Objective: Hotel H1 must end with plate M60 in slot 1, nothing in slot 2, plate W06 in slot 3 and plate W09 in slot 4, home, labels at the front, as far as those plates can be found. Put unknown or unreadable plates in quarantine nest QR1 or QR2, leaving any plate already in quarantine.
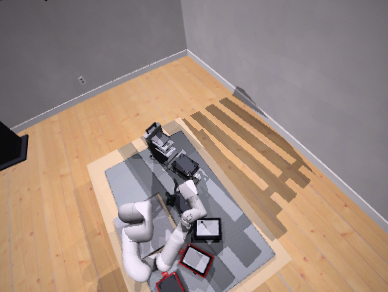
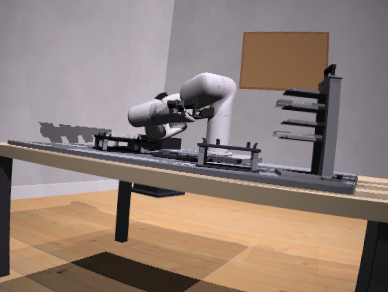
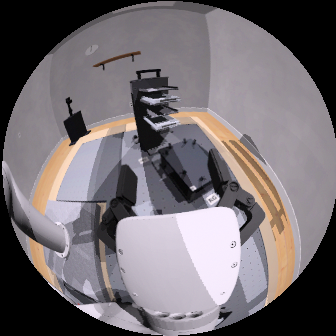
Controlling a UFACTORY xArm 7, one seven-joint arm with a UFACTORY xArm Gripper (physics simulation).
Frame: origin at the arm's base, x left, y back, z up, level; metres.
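Seen in the pictures: gripper, fingertip midpoint: [image 1: 181, 175] [image 2: 205, 107] [image 3: 168, 163]; arm's base, origin of the base link: [image 2: 216, 153] [image 3: 59, 239].
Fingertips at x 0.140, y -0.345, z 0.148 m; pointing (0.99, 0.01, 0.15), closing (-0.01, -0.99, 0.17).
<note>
Offsets run from my fingertips to a thing's top centre. "spot": to the spot under its first point.
Hotel H1 [image 1: 151, 138] [image 2: 332, 130] [image 3: 137, 107] is a dark tower with four shelf levels. Light-edged plates show at its second level from the top [image 2: 301, 104] [image 3: 160, 100] and at its lowest level @[dy +0.016, dx +0.287, dz -0.055 m] [image 2: 300, 135] [image 3: 162, 123]; their labels are unreadable. My gripper [image 1: 186, 179] [image 2: 191, 109] [image 3: 168, 163] is open and empty, above the table and short of the hotel. A pale plate @[dy -0.010, dx -0.337, dz -0.103 m] [image 1: 208, 227] lies in a black nest. Another pale plate @[dy +0.126, dx -0.463, dz -0.113 m] [image 1: 196, 260] lies in a red-edged nest. A second red-edged nest @[spot: dy +0.303, dx -0.510, dz -0.128 m] [image 1: 170, 283] shows a dark inside and is partly cut off.
A raised black nest @[dy -0.064, dx +0.126, dz -0.092 m] [image 1: 185, 164] [image 2: 229, 150] [image 3: 185, 162] with corner posts stands between gripper and hotel; a small white label @[spot: dy -0.111, dx +0.028, dz -0.167 m] [image 3: 212, 199] lies beside it. The white arm crosses over a pale panel with a wooden edge. A dark stand [image 3: 75, 126] is beyond the table.
</note>
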